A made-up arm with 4 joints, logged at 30 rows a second.
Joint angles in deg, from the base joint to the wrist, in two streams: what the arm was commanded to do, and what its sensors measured. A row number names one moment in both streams.
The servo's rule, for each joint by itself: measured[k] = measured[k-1] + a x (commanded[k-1-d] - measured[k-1]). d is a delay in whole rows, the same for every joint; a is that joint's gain. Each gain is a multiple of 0.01, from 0.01 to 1. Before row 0 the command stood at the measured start. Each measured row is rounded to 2 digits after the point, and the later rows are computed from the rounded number. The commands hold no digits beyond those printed.
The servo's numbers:
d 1
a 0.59 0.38 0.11 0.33
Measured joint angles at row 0:
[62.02, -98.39, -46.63, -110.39]
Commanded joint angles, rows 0 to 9:
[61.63, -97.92, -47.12, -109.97]
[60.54, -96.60, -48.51, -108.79]
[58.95, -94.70, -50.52, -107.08]
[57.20, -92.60, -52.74, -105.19]
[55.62, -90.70, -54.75, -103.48]
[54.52, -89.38, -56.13, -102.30]
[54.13, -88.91, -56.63, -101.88]
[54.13, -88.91, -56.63, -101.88]
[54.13, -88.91, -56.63, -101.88]
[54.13, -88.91, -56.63, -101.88]
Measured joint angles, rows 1 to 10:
[62.02, -98.39, -46.63, -110.39]
[61.79, -98.21, -46.68, -110.25]
[61.05, -97.60, -46.88, -109.77]
[59.81, -96.50, -47.28, -108.88]
[58.27, -95.02, -47.88, -107.66]
[56.71, -93.38, -48.64, -106.28]
[55.42, -91.86, -49.46, -104.97]
[54.66, -90.74, -50.25, -103.95]
[54.35, -90.04, -50.95, -103.27]
[54.22, -89.61, -51.57, -102.81]

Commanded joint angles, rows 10 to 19:
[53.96, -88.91, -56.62, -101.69]
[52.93, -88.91, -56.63, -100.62]
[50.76, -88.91, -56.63, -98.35]
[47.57, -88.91, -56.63, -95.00]
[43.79, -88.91, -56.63, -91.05]
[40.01, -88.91, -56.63, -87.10]
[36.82, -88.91, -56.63, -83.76]
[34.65, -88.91, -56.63, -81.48]
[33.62, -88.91, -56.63, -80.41]
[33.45, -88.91, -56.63, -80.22]
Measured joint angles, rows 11 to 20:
[54.17, -89.34, -52.13, -102.50]
[54.05, -89.18, -52.62, -102.23]
[53.39, -89.08, -53.06, -101.70]
[51.84, -89.02, -53.45, -100.59]
[49.32, -88.98, -53.80, -98.75]
[46.06, -88.95, -54.11, -96.21]
[42.49, -88.93, -54.39, -93.20]
[39.14, -88.92, -54.64, -90.08]
[36.49, -88.92, -54.86, -87.24]
[34.80, -88.92, -55.05, -84.99]

